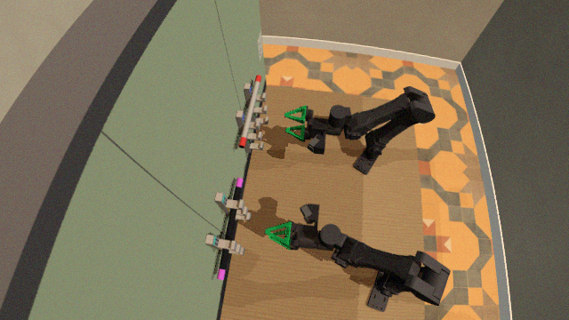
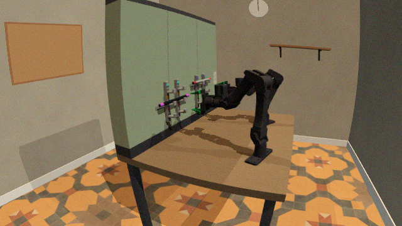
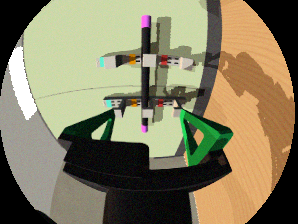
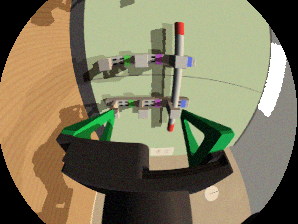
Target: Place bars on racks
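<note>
Now: left hand 13 cm short of the bar and 2 cm to the left of it. Also, from my left hand: green wall panel 20 cm ahead, 21 cm to the right, 19 cm above.
</note>
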